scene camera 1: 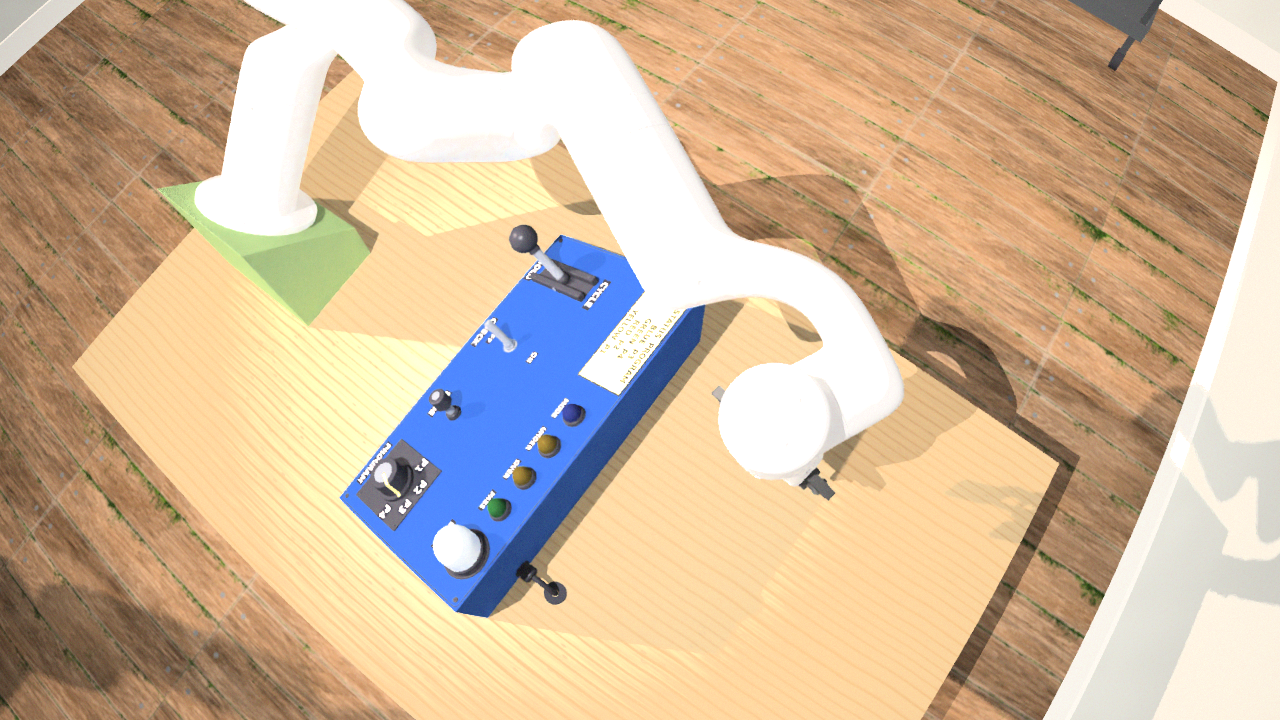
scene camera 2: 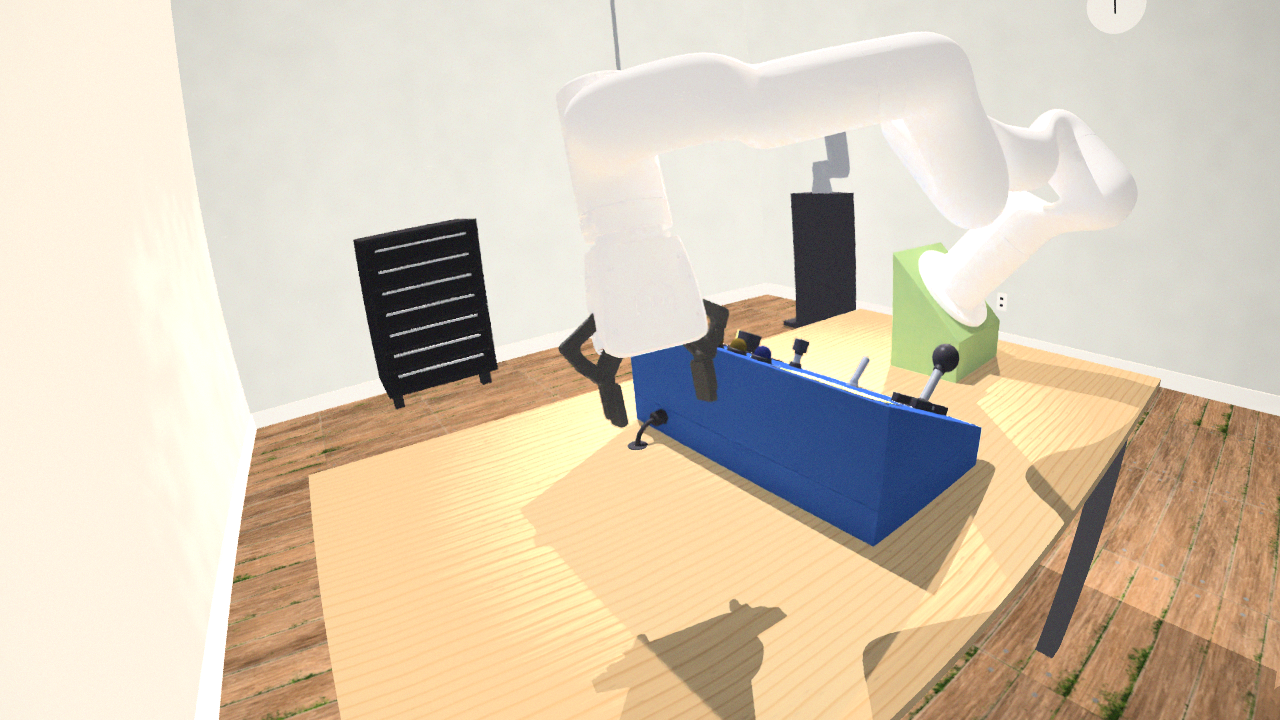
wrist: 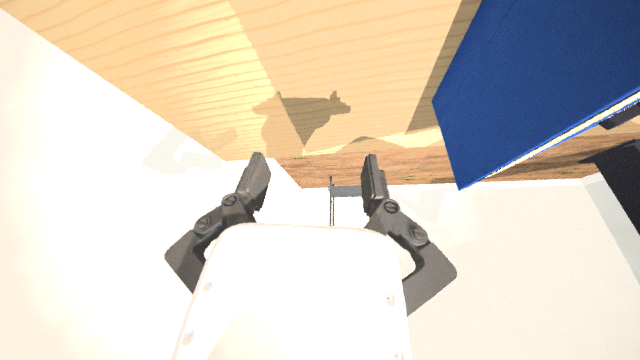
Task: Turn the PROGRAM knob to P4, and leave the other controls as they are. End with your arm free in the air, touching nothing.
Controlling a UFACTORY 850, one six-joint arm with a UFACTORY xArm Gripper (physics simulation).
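The PROGRAM knob (scene camera 1: 389, 476), dark with a pale pointer line, stands on a dark plate at the lower left end of the blue console (scene camera 1: 490, 416) (scene camera 2: 778, 438) (wrist: 525, 95) in scene camera 1. Its line points toward the P3 side of the printed P1 to P4 marks; the exact position is hard to read. The knob does not show in the wrist view. My gripper (scene camera 2: 662, 409) (wrist: 314, 163) is open and empty, in the air beyond the console's tall side and apart from it. In scene camera 1 the wrist hides most of it.
The console carries a ball-topped lever (scene camera 1: 523, 238), a toggle (scene camera 1: 503, 336), a small dark-capped control (scene camera 1: 441, 400), several small coloured lamps (scene camera 1: 547, 444), a white dome (scene camera 1: 458, 548) and a printed card (scene camera 1: 617, 362). A black crank (scene camera 1: 554, 591) (scene camera 2: 638, 444) sticks out of its side.
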